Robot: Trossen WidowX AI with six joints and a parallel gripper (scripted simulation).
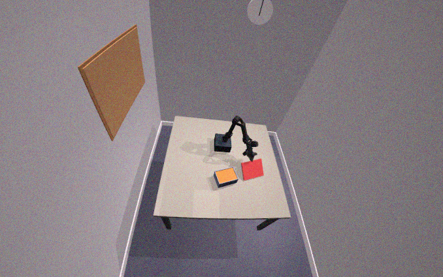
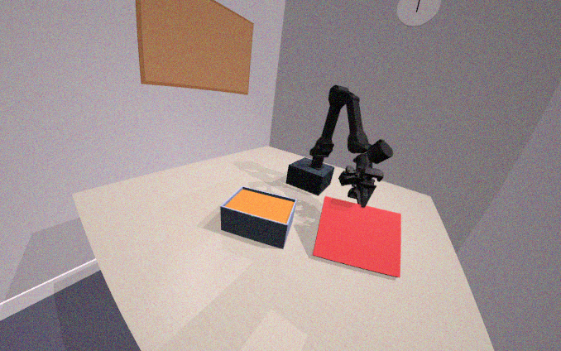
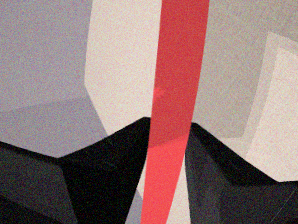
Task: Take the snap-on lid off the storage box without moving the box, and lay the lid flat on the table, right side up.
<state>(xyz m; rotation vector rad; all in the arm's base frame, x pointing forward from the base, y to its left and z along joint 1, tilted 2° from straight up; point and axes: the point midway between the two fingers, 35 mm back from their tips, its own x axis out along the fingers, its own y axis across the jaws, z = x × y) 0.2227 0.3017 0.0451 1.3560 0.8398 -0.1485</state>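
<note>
My gripper tip is now 6 cm short of the red lid, 5 cm above it and 3 cm to the right of it. The rest, counted from my gripper tip: storage box (25 cm to the right, 20 cm ahead, 7 cm below).
</note>
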